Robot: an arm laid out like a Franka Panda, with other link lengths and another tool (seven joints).
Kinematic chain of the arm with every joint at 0, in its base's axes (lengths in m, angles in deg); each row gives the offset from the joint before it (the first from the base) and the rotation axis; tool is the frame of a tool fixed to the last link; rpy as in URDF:
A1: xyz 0 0 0.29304 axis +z
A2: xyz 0 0 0 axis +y
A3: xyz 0 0 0.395 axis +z
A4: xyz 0.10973 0 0 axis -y
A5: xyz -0.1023 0 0.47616 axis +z
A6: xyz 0 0 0 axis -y
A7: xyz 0.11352 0 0 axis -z
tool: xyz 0.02 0.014 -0.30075 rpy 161.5 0 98.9
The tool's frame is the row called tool.
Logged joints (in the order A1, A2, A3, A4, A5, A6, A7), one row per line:
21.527 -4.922 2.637 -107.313 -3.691 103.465 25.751
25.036 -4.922 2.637 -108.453 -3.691 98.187 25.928
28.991 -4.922 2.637 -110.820 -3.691 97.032 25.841
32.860 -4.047 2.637 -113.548 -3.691 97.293 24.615
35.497 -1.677 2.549 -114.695 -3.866 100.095 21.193
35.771 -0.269 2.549 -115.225 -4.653 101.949 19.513
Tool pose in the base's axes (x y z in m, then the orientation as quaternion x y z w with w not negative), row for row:
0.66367 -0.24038 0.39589 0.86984 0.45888 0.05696 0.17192
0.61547 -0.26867 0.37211 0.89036 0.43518 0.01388 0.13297
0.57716 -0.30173 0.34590 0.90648 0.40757 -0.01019 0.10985
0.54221 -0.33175 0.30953 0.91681 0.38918 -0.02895 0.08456
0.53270 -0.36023 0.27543 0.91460 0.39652 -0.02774 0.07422
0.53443 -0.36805 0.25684 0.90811 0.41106 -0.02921 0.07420
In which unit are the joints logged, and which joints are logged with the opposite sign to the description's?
The joints are logged in degrees. Opposite sign: A1.
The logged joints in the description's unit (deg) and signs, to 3 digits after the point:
-21.527 -4.922 2.637 -107.313 -3.691 103.465 25.751
-25.036 -4.922 2.637 -108.453 -3.691 98.187 25.928
-28.991 -4.922 2.637 -110.820 -3.691 97.032 25.841
-32.860 -4.047 2.637 -113.548 -3.691 97.293 24.615
-35.497 -1.677 2.549 -114.695 -3.866 100.095 21.193
-35.771 -0.269 2.549 -115.225 -4.653 101.949 19.513

